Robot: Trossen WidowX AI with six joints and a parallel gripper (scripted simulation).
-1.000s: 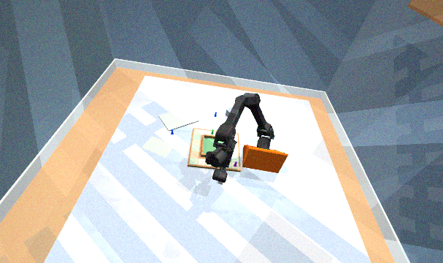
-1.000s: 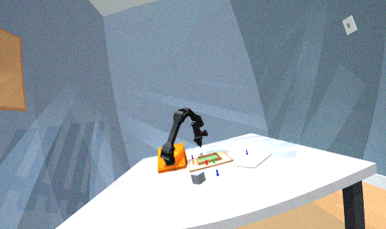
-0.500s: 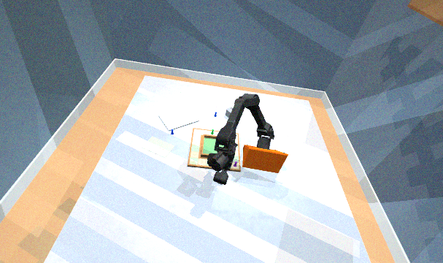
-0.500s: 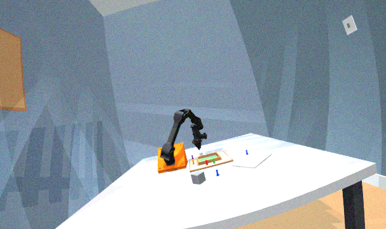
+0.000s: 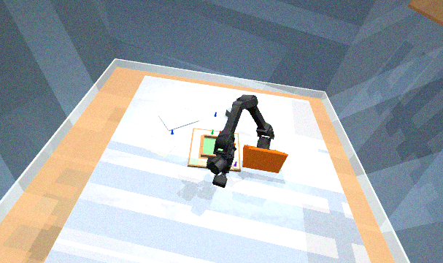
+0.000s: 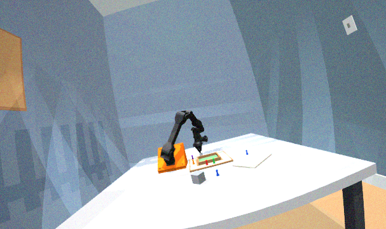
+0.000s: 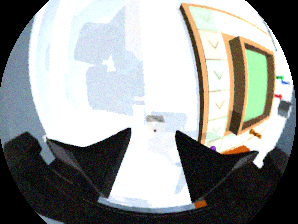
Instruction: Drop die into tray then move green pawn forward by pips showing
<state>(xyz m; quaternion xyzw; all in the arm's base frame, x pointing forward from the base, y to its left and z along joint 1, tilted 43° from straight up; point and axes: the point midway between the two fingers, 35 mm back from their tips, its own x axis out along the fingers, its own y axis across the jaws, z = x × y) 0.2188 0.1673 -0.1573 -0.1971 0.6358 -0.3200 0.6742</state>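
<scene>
Now: the white die 2 cm below my gripper tip. Round my gripper tip: green-floored tray 5 cm ahead, 22 cm to the right, 2 cm below; purple pawn 7 cm behind, 11 cm to the right; orange pawn 6 cm behind, 25 cm to the right.
</scene>
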